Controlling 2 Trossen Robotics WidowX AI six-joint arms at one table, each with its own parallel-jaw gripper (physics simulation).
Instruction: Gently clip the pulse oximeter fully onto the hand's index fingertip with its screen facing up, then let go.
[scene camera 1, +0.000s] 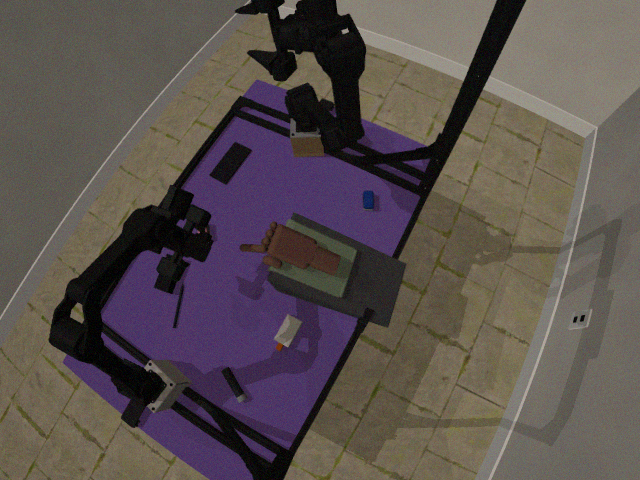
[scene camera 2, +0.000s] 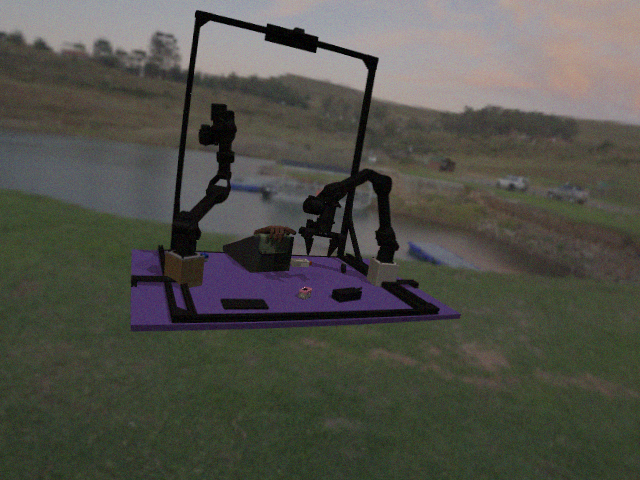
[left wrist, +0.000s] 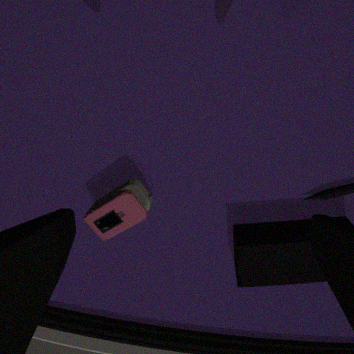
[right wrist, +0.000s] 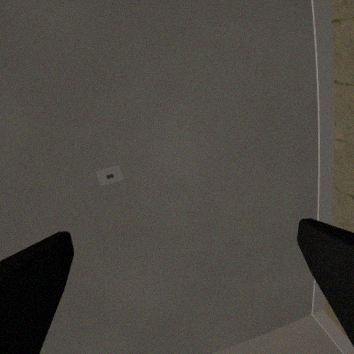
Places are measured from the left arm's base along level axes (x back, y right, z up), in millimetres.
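Pixels of known places: left gripper, between the fingertips: (scene camera 2: 318, 256) (left wrist: 194, 223); right gripper, between the fingertips: (scene camera 1: 242, 32) (scene camera 2: 231, 142) (right wrist: 186, 236); left arm's base, origin of its link: (scene camera 1: 151, 386) (scene camera 2: 384, 261); right arm's base, origin of its link: (scene camera 1: 306, 123) (scene camera 2: 185, 253).
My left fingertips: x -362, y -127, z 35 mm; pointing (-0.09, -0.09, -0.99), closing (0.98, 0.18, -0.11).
Observation:
Ahead of a thing's pixels: the offset from my left fingertips to its top centre.
The pink pulse oximeter {dx -55, dy -84, dz -106 mm} (scene camera 1: 205, 230) (scene camera 2: 305, 292) (left wrist: 117, 215) rests on the purple table, its dark screen facing up; my left arm mostly hides it in scene camera 1. My left gripper (scene camera 2: 320, 253) (left wrist: 194, 223) is open and empty above the table; in its wrist view the oximeter shows between the fingers, close to the picture's left finger. The brown hand (scene camera 1: 292, 245) (scene camera 2: 276, 230) lies on a raised padded support, its index finger (scene camera 1: 253, 248) extended over the table, with no oximeter on it. My right gripper (scene camera 1: 244, 31) (right wrist: 186, 236) is open and empty, raised high and facing a wall.
A black box {dx +113, dy -85, dz -105 mm} (scene camera 1: 168, 279) (scene camera 2: 346, 294) (left wrist: 280, 260) lies beside the oximeter, near a dark pen {dx +167, dy -1, dz -131 mm} (scene camera 1: 178, 310). A flat black slab {dx -294, dy -185, dz -132 mm} (scene camera 1: 231, 162) (scene camera 2: 244, 303), a blue block {dx -429, dy +275, dz -107 mm} (scene camera 1: 368, 198), a white box {dx +33, dy +314, dz -112 mm} (scene camera 1: 288, 330) and a black cylinder {dx +235, dy +281, dz -113 mm} (scene camera 1: 233, 383) lie around the table.

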